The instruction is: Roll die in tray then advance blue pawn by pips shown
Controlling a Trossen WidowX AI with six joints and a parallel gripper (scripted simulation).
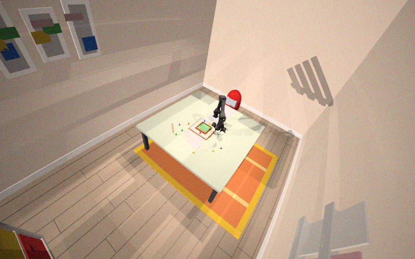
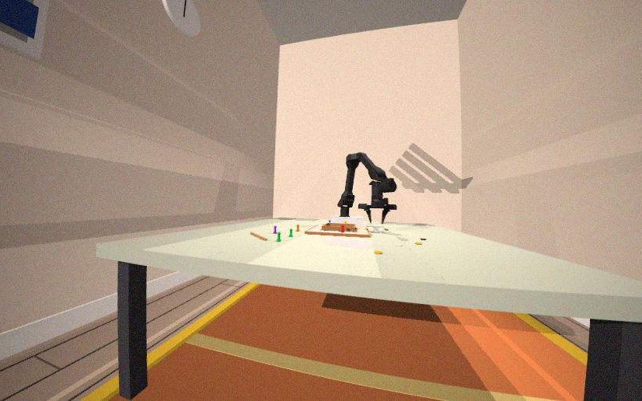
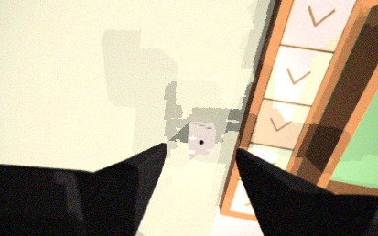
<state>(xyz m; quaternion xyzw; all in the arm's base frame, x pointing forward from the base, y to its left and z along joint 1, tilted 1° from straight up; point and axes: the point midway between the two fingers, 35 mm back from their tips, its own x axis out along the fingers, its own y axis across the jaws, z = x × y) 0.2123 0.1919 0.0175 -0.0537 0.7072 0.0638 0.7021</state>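
Now: gripper tip 3 cm above the white die. From my gripper tip the other things lie so: red pawn 17 cm ahead, 15 cm to the right, 2 cm below; then yellow pawn 6 cm behind, 17 cm to the right, 2 cm below; then green tray 6 cm ahead, 18 cm to the right, 4 cm below.
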